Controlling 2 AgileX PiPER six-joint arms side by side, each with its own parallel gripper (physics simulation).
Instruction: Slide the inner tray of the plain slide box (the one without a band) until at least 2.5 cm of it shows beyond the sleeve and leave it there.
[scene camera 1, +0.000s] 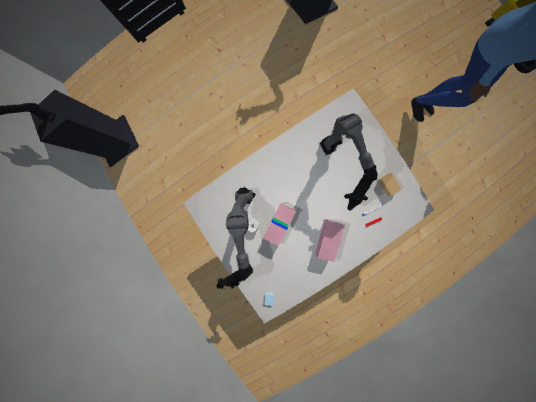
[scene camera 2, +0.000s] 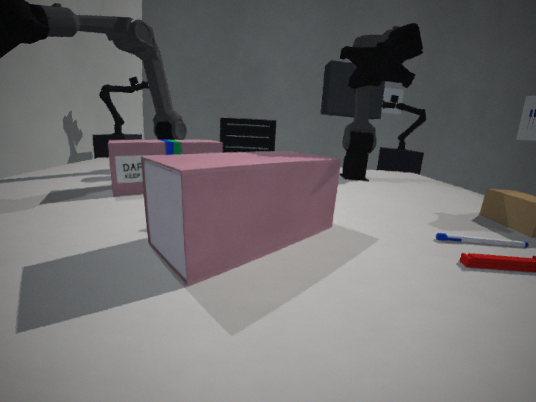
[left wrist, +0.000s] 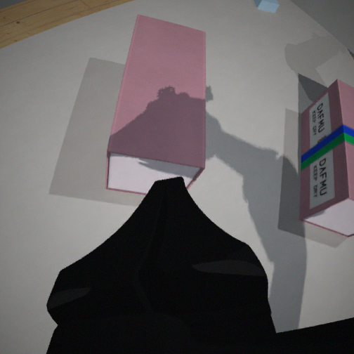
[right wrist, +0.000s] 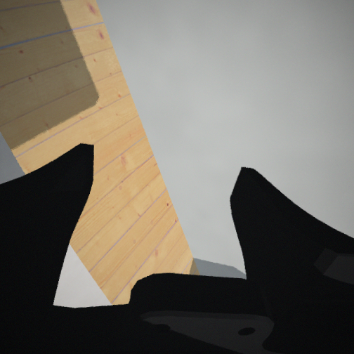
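The plain slide box (scene camera 1: 328, 247) (scene camera 2: 260, 215) (left wrist: 162, 60), a pink sleeve without a band, lies on the table. Its white inner tray (scene camera 2: 166, 217) (left wrist: 132, 170) shows at both ends, about flush with the sleeve. The banded box (scene camera 1: 272, 236) (scene camera 2: 130, 149) (left wrist: 344, 185) with a blue and green band and a label lies beside it. My left gripper (scene camera 1: 351, 206) (left wrist: 172, 195) is shut and empty, above the table and off the plain box's upper end in scene camera 1; its fingers hide part of that end's lower edge in the left wrist view. My right gripper (scene camera 1: 219, 284) (right wrist: 166, 173) is open and empty, beyond the table's left edge.
A tan block (scene camera 1: 390, 184) (scene camera 2: 510, 210), a white and blue pen (scene camera 1: 371, 210) (scene camera 2: 485, 241) and a red stick (scene camera 1: 373, 222) (scene camera 2: 500, 261) lie right of the plain box. A light blue item (scene camera 1: 268, 300) (left wrist: 267, 5) lies near the table's bottom corner. A white ring lies by the right arm's base.
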